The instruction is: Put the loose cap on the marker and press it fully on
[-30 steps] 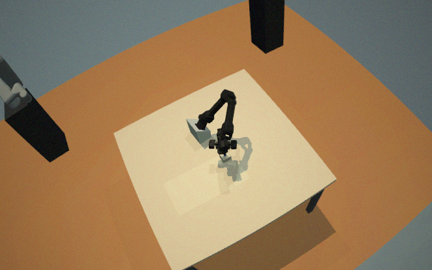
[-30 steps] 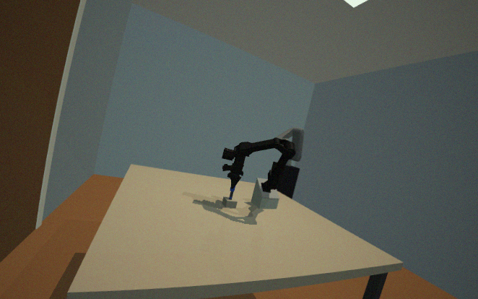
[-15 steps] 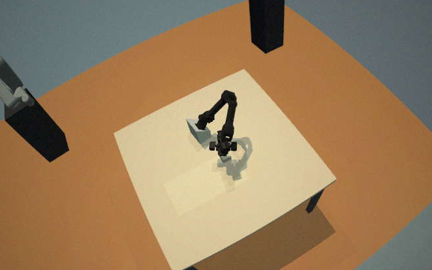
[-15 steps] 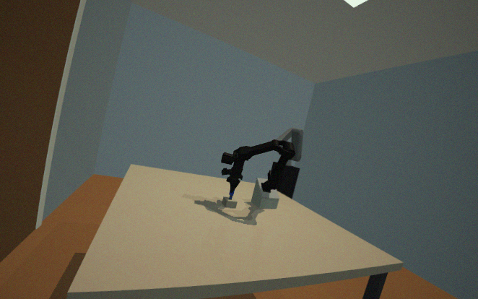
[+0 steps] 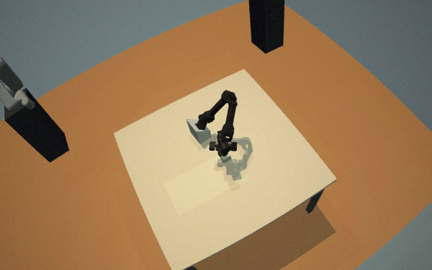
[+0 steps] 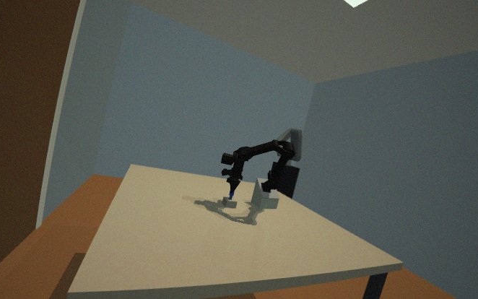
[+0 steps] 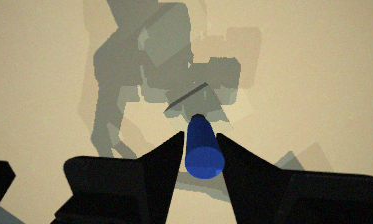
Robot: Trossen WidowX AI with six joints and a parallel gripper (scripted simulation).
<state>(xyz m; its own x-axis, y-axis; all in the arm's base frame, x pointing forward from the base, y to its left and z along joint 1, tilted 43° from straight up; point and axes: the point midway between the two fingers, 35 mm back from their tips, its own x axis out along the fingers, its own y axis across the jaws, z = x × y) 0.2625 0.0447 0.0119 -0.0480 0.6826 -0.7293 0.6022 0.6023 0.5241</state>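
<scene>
Right now the blue cap is 1 cm above my gripper tip. The rest, counted from my gripper tip: grey holder block 6 cm below.
</scene>
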